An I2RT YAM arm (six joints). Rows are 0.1 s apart.
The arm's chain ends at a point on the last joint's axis. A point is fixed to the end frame.
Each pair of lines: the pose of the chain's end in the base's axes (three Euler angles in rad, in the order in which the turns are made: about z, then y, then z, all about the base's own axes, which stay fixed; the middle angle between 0 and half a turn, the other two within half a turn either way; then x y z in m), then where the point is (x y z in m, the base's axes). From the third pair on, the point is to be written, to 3 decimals.
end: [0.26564 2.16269 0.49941 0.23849 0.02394 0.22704]
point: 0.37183 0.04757 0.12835
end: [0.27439 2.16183 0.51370 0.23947 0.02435 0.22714]
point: 0.37231 0.04990 0.12825
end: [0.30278 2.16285 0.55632 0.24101 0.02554 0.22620]
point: 0.372 0.057 0.126
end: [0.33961 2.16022 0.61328 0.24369 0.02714 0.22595]
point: 0.372 0.066 0.125
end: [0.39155 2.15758 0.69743 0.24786 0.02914 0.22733]
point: 0.371 0.078 0.125
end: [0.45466 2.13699 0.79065 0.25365 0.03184 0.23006]
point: 0.371 0.093 0.128
